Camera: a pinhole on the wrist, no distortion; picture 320 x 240 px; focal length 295.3 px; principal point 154.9 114.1 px. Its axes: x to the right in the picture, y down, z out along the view. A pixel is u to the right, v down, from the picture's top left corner.
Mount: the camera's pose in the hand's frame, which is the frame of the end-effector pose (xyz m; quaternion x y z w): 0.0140 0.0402 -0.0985 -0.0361 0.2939 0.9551 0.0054
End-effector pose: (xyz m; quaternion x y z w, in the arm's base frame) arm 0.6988 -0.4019 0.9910 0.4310 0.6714 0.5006 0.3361
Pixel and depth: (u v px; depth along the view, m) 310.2 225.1 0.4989
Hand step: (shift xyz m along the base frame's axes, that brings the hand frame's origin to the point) 0.5071 -0.0887 0.0530
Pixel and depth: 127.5 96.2 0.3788
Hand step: 0.2356 0.1353 0.2060
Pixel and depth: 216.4 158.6 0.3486
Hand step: 0.2681 0.0300 0.1279
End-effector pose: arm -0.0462 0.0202 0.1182 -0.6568 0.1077 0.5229 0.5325
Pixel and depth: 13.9 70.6 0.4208
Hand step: -0.2800 0.1285 -0.3189
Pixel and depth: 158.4 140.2 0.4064
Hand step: -0.3215 0.1027 -0.0959
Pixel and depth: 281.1 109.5 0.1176
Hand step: -0.0902 -0.0671 -0.0285
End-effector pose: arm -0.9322 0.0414 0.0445 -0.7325 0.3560 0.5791 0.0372
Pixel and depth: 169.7 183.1 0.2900
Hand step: -0.2306 -0.0160 0.0136
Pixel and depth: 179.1 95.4 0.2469
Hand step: -0.1878 -0.0878 0.0568
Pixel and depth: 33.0 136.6 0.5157
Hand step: -0.4540 -0.1444 -0.1789
